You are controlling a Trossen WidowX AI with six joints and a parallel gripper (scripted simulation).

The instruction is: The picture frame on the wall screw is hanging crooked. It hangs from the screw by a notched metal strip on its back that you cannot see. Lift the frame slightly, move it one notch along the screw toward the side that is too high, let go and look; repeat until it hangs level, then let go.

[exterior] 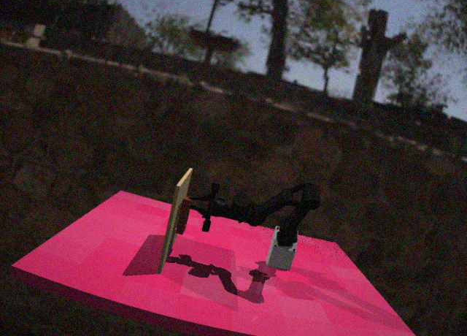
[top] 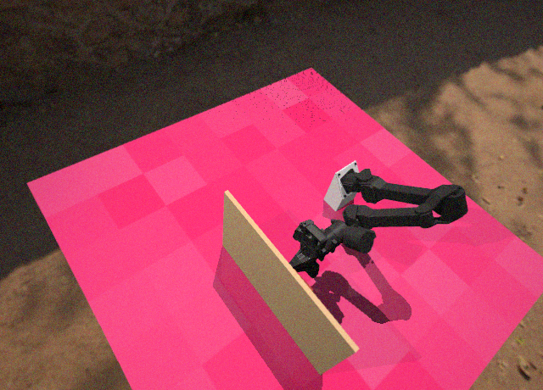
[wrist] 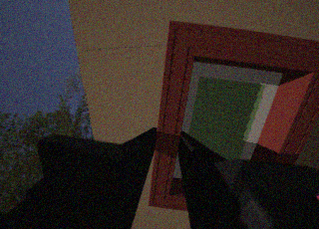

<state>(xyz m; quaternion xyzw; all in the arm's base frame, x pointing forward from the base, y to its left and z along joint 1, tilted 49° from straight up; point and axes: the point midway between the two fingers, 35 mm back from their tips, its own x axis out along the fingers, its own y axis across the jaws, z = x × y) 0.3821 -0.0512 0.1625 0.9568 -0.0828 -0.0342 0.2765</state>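
The picture frame is 1 cm ahead of my gripper tip and 5 cm below it. The rest, counted from my gripper tip: tan wall panel: 2 cm ahead, 6 cm below.
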